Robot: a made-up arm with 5 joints.
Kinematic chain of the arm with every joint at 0, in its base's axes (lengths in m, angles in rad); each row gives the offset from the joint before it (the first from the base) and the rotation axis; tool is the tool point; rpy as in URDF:
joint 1: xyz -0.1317 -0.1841 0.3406 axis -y
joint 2: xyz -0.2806 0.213 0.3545 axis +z
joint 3: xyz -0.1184 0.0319 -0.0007 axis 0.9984 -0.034 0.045
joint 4: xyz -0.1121 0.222 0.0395 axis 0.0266 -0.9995 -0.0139
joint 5: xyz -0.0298 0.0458 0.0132 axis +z
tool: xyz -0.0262 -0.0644 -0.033 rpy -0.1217 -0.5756 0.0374
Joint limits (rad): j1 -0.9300..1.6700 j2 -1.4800..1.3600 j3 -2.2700..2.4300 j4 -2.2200..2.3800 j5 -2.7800..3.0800
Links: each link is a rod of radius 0.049 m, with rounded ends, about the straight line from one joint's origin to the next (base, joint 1, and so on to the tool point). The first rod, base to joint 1, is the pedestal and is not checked.
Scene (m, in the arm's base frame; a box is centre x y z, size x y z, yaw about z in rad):
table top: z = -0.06
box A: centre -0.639 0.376 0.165 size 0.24 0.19 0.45 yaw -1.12
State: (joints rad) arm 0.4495 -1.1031 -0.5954 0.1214 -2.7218
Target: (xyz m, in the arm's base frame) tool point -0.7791 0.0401 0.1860
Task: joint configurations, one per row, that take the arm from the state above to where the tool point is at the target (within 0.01 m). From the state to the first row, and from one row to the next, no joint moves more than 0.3 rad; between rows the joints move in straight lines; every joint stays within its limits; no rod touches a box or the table.
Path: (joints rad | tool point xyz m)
1: 0.2561 -1.0297 -0.5034 -0.0539 -2.4334 | -0.3141 0.4411 0.5145
2: 0.0627 -0.9562 -0.4114 -0.2292 -2.1449 | -0.3160 0.4724 0.5881
3: -0.1306 -0.8828 -0.3195 -0.4046 -1.8565 | -0.3004 0.4899 0.6744
4: -0.3240 -0.8094 -0.2275 -0.5799 -1.5680 | -0.2598 0.4909 0.7643
5: -0.5174 -0.7360 -0.1355 -0.7552 -1.2796 | -0.1913 0.4752 0.8452
6: -0.3362 -0.4462 -0.2916 -0.5912 -1.4935 | -0.4179 0.4662 0.8063
7: -0.1549 -0.1564 -0.4477 -0.4272 -1.7073 | -0.6224 0.4078 0.6982
8: 0.0263 0.1334 -0.6039 -0.2633 -1.9212 | -0.7647 0.3051 0.5356
9: 0.2075 0.4232 -0.7600 -0.0993 -2.1351 | -0.8178 0.1749 0.3514
10: 0.3888 0.7130 -0.9161 0.0647 -2.3490 | -0.7791 0.0401 0.1860

